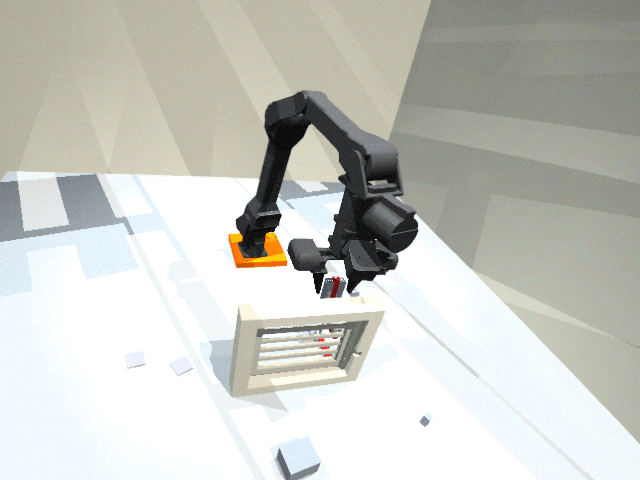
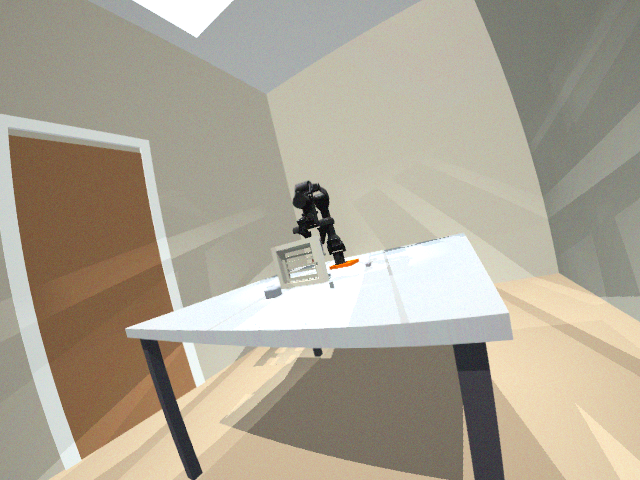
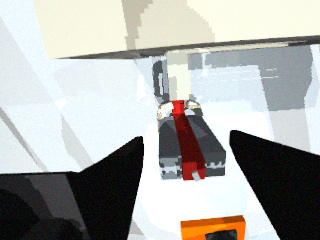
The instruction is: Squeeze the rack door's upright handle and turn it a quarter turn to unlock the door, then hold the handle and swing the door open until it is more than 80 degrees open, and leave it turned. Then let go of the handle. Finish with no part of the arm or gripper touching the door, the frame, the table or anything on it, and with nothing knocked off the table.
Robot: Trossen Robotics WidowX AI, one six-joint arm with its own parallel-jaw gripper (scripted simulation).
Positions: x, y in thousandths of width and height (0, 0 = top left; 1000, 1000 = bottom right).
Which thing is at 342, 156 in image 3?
A cream rack frame.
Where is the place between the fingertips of my gripper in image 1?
520, 609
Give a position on a cream rack frame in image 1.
576, 651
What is my gripper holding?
Nothing.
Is my gripper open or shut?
Open.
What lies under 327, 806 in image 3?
My gripper.
